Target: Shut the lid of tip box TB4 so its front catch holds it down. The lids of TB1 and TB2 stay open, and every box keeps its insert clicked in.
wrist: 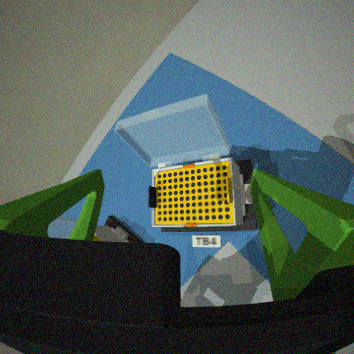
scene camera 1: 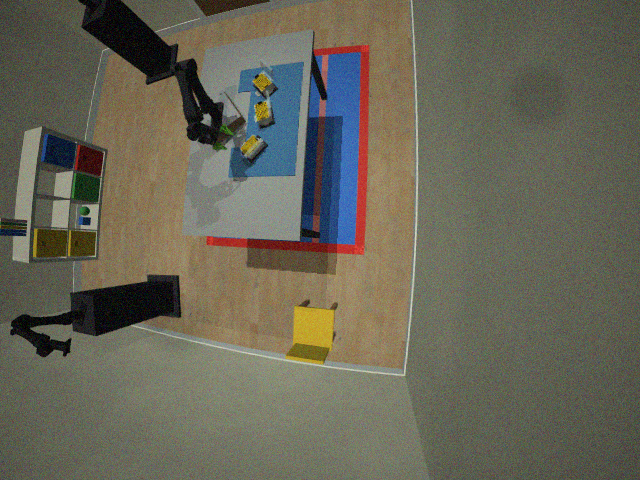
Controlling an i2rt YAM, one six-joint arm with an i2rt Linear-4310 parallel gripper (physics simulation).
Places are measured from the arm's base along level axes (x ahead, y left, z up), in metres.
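Pixels of known places: gripper, fingertip midpoint: (wrist: 176,177) (scene camera 1: 230,142); arm's base, link origin: (scene camera 1: 217,116).
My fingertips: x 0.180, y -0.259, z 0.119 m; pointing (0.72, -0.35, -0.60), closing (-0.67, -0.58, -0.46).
For each thing: its top centre in the pictures, then the offset to it from my fingertips. "spot": a spot on its surface instead. Level surfaces: height alone.
- Tip box TB4, top centre: (wrist: 184,193) (scene camera 1: 249,144) dz -0.131, dx +0.049, dy +0.031 m
- TB4 label, surface spot: (wrist: 206,241) spot: dz -0.203, dx +0.002, dy +0.081 m
- neighbouring box, surface spot: (wrist: 117,231) spot: dz -0.189, dx +0.139, dy +0.184 m
- blue mat, surface height: dz -0.205 m
- grey table, surface height: dz -0.208 m
Tip box TB4 (scene camera 1: 251,145) (wrist: 194,195) stands on the blue mat, its yellow insert level in the base. Its clear lid (wrist: 175,130) is tipped open from the far edge in the wrist view. The TB4 label (wrist: 206,241) lies on the near side, where a small orange tab shows on the box edge. My gripper (scene camera 1: 229,140) (wrist: 176,177) is open and empty, above and to the left of TB4 in the scene view. Two more boxes (scene camera 1: 263,81) (scene camera 1: 262,110) stand farther up; their labels are unreadable. Part of a neighbouring box (wrist: 117,231) shows beside the left finger.
The blue mat (scene camera 1: 283,149) (wrist: 170,75) lies on the grey table (scene camera 1: 258,211). A brown and white object (scene camera 1: 236,124) is close to my gripper. A shelf unit (scene camera 1: 26,191), a second arm on a black stand (scene camera 1: 124,307) and a yellow chair (scene camera 1: 314,328) are away from the table.
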